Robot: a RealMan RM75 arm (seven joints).
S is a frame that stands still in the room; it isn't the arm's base.
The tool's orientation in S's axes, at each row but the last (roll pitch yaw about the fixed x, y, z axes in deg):
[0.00 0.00 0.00]
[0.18 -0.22 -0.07]
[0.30 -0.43 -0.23]
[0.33 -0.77 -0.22]
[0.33 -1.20 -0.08]
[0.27 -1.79 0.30]
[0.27 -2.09 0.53]
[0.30 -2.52 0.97]
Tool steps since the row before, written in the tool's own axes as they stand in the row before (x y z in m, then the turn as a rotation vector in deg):
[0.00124 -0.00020 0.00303 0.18 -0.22 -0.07]
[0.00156 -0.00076 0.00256 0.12 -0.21 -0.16]
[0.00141 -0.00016 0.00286 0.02 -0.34 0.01]
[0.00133 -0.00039 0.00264 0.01 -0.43 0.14]
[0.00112 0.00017 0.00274 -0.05 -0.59 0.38]
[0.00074 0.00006 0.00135 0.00 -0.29 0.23]
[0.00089 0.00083 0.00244 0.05 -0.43 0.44]
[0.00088 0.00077 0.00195 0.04 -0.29 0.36]
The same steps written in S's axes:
[0.00124 -0.00020 0.00303 0.18 -0.22 -0.07]
[0.00155 -0.00077 0.00256 0.12 -0.21 -0.16]
[0.00139 -0.00018 0.00287 0.02 -0.34 0.01]
[0.00129 -0.00041 0.00266 0.01 -0.43 0.14]
[0.00106 0.00015 0.00276 -0.06 -0.59 0.38]
[0.00070 0.00006 0.00137 -0.01 -0.29 0.23]
[0.00079 0.00083 0.00247 0.04 -0.43 0.44]
[0.00078 0.00077 0.00199 0.03 -0.29 0.36]

